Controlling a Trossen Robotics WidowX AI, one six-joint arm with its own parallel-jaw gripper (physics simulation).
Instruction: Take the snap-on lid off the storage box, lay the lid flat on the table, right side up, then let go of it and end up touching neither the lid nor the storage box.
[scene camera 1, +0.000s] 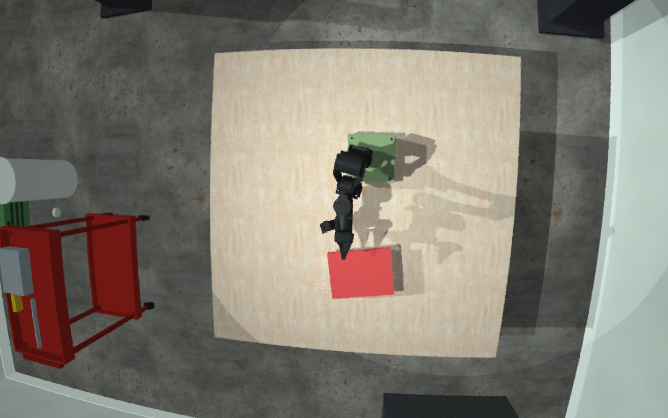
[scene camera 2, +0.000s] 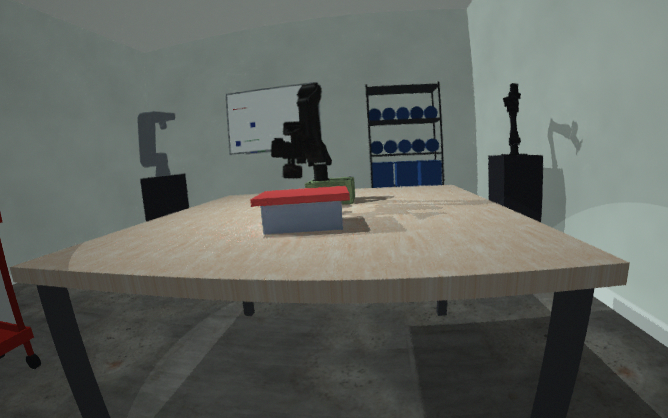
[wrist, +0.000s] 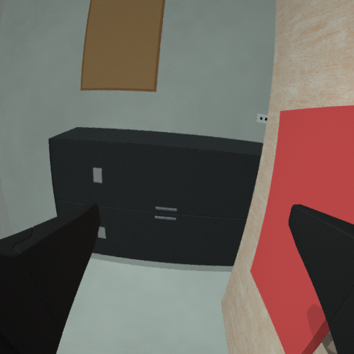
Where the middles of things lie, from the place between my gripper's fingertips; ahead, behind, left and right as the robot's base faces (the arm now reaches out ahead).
The red lid (scene camera 1: 366, 272) is 13 cm below my hand, 10 cm ahead of it and 6 cm to the left of it.
